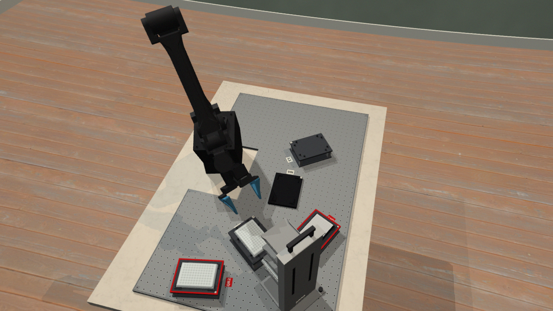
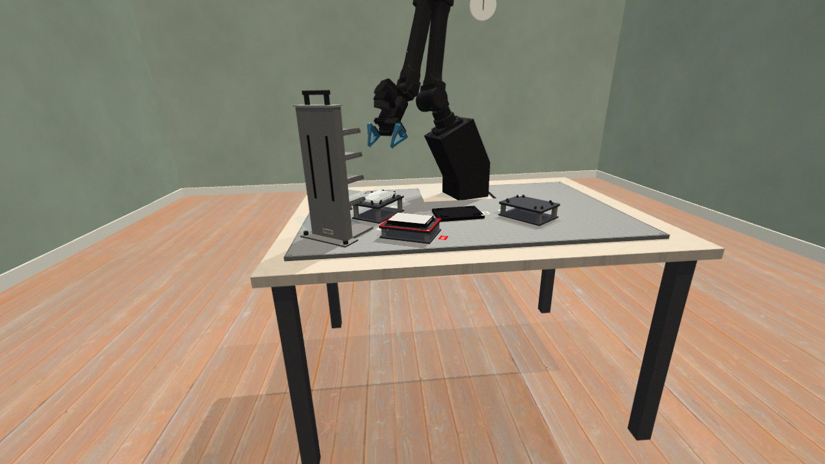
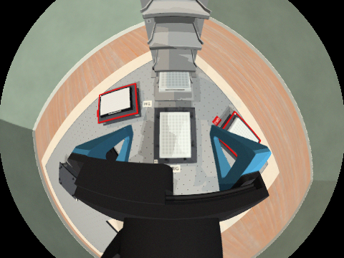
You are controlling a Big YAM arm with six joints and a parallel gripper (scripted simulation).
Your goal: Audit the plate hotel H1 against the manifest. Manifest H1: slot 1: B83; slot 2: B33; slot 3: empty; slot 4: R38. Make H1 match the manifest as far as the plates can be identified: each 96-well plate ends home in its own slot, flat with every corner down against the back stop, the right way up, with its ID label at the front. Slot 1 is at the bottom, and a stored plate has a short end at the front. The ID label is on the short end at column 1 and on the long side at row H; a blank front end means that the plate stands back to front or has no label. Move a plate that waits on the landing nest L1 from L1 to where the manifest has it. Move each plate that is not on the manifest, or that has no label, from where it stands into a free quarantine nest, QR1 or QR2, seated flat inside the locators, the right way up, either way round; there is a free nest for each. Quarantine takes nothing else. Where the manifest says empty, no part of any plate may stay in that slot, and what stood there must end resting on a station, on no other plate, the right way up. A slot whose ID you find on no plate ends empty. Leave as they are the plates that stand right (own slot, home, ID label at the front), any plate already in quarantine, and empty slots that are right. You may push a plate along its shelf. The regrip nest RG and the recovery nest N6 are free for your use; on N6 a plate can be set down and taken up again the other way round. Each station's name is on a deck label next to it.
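The regrip nest RG lies 19 cm below my hand, 2 cm to the right of it and 1 cm ahead of it. Round my hand: plate hotel H1 (20 cm ahead, 19 cm to the right, 6 cm below); H1 deck label (25 cm below, 17 cm ahead, 3 cm to the right); red-edged quarantine nest QR2 (21 cm below, 18 cm to the right, 16 cm behind).
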